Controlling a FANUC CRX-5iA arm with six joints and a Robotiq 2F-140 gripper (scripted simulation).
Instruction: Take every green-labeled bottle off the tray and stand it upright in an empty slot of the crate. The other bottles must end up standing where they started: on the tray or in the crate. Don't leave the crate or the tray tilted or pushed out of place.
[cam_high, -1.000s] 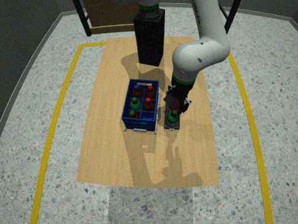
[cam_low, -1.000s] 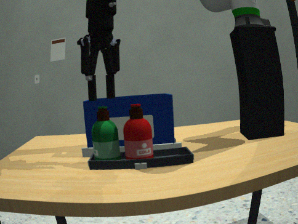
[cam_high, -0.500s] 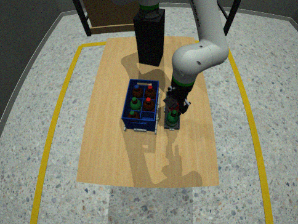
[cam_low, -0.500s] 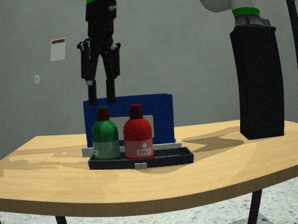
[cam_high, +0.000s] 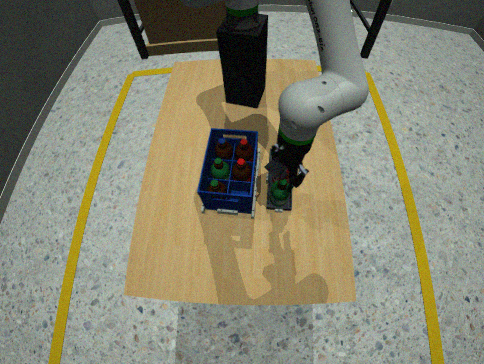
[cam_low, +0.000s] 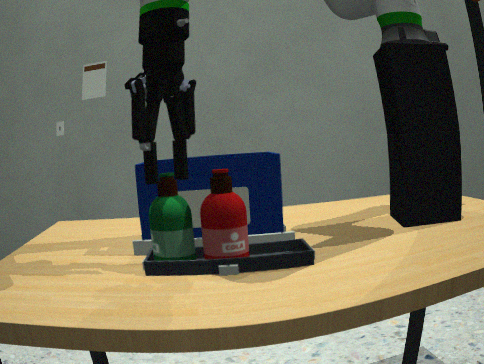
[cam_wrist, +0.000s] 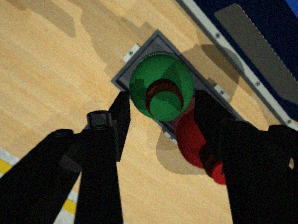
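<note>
My hand is 80 mm past the red cola bottle, 20 mm to the right of it and 90 mm above it. Round my hand: blue crate (110 mm behind, 180 mm to the right, 90 mm below); tray (90 mm behind, 20 mm to the left, 160 mm below).
</note>
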